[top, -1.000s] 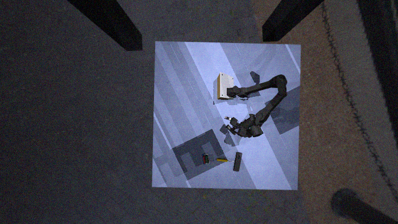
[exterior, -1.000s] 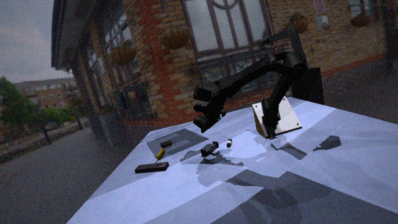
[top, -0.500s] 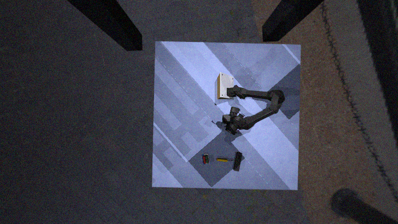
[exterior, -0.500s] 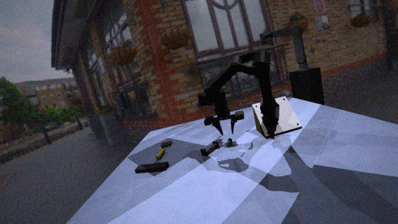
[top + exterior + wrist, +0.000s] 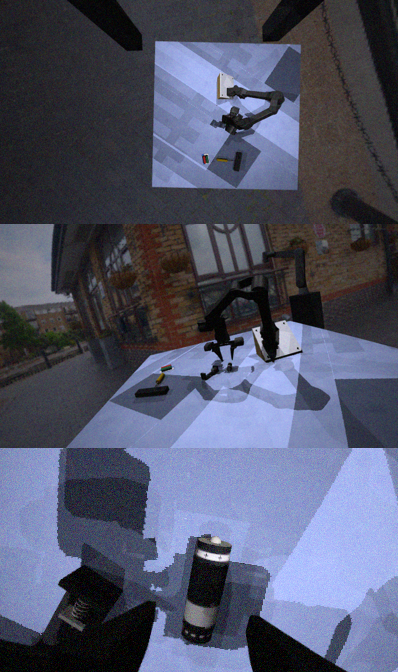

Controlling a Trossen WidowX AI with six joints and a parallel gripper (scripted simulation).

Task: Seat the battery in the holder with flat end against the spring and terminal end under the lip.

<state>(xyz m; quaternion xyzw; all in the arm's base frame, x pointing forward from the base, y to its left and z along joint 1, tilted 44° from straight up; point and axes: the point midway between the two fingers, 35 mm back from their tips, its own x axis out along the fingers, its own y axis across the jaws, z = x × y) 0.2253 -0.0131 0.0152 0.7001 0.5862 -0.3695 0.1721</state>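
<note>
My gripper tip is 3 cm above the battery. Round my gripper tip: yellow screwdriver 37 cm ahead, 3 cm to the right, 3 cm below.
</note>
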